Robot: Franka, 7 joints.
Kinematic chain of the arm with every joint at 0, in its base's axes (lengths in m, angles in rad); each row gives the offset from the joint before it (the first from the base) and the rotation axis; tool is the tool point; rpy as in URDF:
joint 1: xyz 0 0 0.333 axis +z
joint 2: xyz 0 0 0 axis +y
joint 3: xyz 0 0 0.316 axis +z
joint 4: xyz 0.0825 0 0 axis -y
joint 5: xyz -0.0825 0 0.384 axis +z
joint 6: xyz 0 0 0 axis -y
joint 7: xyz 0.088 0 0 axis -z
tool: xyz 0 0 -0.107 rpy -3.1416 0 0
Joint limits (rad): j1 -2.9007..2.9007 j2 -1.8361..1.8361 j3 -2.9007..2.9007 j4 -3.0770..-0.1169 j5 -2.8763..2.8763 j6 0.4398..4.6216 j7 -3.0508..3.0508
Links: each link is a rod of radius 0.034 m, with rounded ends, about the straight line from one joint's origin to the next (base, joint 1, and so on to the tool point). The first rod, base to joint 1, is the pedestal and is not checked.
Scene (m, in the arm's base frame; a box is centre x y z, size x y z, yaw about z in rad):
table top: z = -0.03
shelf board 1: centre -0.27 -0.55 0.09 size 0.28 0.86 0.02 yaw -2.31
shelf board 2: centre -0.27 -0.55 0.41 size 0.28 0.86 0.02 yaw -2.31
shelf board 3: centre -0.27 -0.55 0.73 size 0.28 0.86 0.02 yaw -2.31
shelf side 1: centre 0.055 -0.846 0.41 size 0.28 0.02 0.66 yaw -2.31
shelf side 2: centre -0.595 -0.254 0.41 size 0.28 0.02 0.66 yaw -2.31
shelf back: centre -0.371 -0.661 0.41 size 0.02 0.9 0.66 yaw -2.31
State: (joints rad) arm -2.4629 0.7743 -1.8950 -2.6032 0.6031 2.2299 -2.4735
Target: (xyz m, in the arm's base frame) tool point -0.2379 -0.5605 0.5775
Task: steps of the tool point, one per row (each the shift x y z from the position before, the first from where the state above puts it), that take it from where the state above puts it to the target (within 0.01 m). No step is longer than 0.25 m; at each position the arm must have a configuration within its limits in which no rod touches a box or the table.
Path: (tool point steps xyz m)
1: -0.1185 -0.0384 0.0747
2: -0.1126 -0.0999 0.0756
3: -0.0740 -0.1618 0.0679
4: -0.0021 -0.2048 0.0500
5: 0.0913 -0.2105 0.0214
6: -0.0030 -0.0365 -0.0139
7: 0.0073 -0.0435 -0.0125
8: 0.0190 -0.0494 -0.0107
9: 0.0322 -0.0532 -0.0082
10: 0.0468 -0.0538 -0.0051

